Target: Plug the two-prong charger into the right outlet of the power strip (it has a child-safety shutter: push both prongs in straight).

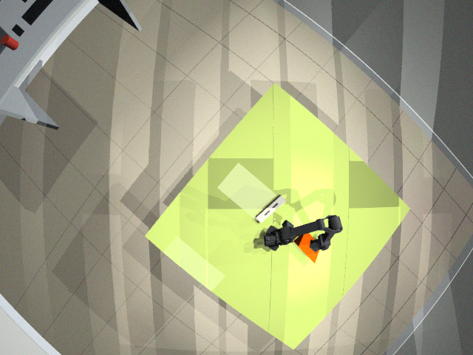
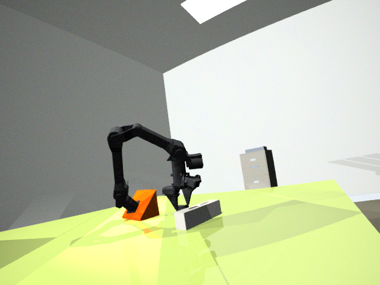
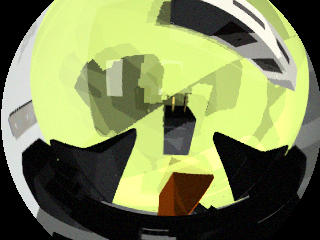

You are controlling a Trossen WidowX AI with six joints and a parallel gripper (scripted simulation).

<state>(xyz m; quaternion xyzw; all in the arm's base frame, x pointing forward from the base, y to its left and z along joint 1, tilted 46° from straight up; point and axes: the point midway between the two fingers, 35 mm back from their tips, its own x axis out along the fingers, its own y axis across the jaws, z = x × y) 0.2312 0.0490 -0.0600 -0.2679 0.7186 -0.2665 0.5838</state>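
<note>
My gripper tip is now 1 cm short of the dark two-prong charger and 1 cm above it.
</note>
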